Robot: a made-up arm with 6 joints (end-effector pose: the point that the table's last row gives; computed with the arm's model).
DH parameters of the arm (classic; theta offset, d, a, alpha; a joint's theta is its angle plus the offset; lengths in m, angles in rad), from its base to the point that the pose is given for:
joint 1: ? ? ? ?
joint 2: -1.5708 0 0.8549 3.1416
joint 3: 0 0 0 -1.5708
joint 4: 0 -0.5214 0 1.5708
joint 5: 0 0.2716 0 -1.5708
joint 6: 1.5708 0 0 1.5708
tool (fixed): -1.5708 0 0 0
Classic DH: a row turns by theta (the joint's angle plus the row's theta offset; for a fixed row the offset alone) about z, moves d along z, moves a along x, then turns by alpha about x.
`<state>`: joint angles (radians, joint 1 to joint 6).
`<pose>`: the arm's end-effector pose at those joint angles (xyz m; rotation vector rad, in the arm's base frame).
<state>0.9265 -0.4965 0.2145 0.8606 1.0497 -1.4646</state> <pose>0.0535 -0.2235 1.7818 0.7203 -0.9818 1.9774</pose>
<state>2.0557 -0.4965 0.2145 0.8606 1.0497 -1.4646</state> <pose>0.2250 -0.0471 1.7818 -1.3384 0.5241 -2.6088</pose>
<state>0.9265 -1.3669 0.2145 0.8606 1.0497 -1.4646</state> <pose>-0.4883 -0.9448 1.2261 0.5534 -2.0370 1.8486</pose>
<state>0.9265 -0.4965 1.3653 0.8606 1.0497 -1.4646</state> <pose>-0.3114 -0.7093 1.7259 0.4677 -2.3738 1.7297</pose>
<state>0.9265 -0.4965 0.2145 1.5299 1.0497 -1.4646</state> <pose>-0.1048 -0.1580 1.8314 -0.0707 -0.9389 1.8475</pose>
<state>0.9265 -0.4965 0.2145 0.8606 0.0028 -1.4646</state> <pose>0.0535 -0.2235 1.7818 0.8680 -0.3783 1.0771</pose>
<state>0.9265 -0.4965 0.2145 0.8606 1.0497 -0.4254</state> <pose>0.0535 -0.2235 1.7818 0.1196 -1.7620 1.1806</pose>
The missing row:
joint 1: 0 0.5338 0 -1.5708
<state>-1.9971 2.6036 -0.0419 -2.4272 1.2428 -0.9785</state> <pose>0.2303 0.0109 -0.2920 0.6530 -0.0811 1.9348</pose>
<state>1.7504 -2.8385 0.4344 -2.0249 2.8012 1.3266</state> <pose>0.0264 -0.8124 -0.1084 -2.3103 -1.9731 -0.4592</pose>
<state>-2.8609 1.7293 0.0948 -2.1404 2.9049 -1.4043</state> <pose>-0.5194 -0.3022 -0.1069 1.8405 -0.2431 1.9197</pose>
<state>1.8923 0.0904 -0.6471 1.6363 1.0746 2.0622</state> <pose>-0.2208 0.6066 1.2352 0.0728 2.7627 -0.2333</pose>
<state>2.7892 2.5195 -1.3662 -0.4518 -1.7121 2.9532</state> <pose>-0.0986 0.2966 0.2794 0.1666 -2.5206 -0.1886</pose>
